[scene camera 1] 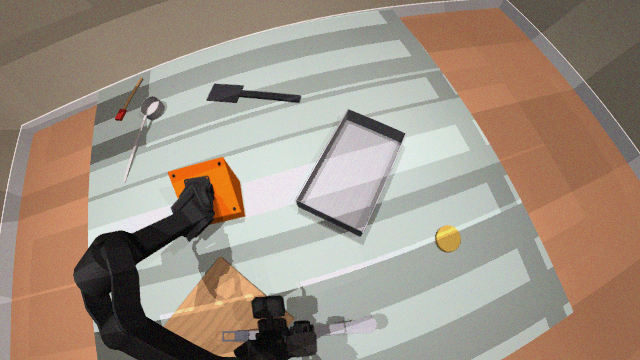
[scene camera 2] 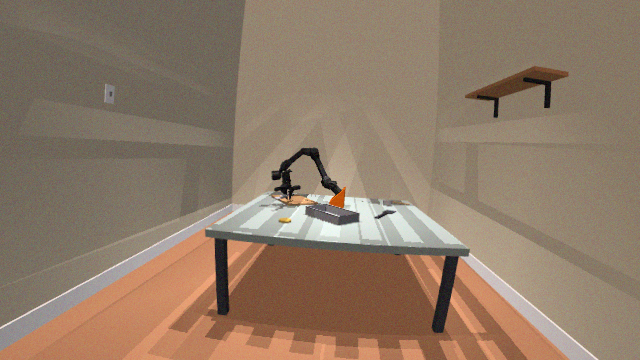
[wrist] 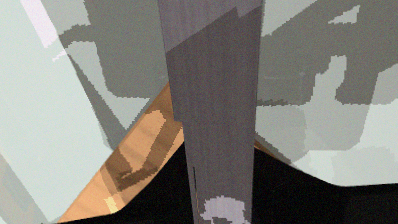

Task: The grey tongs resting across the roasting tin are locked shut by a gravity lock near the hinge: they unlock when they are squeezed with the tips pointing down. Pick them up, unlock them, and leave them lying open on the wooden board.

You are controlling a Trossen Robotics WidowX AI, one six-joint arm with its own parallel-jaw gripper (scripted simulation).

The same spot on a roasting tin: [scene camera 2: 338, 216] is [scene camera 1: 406, 133].
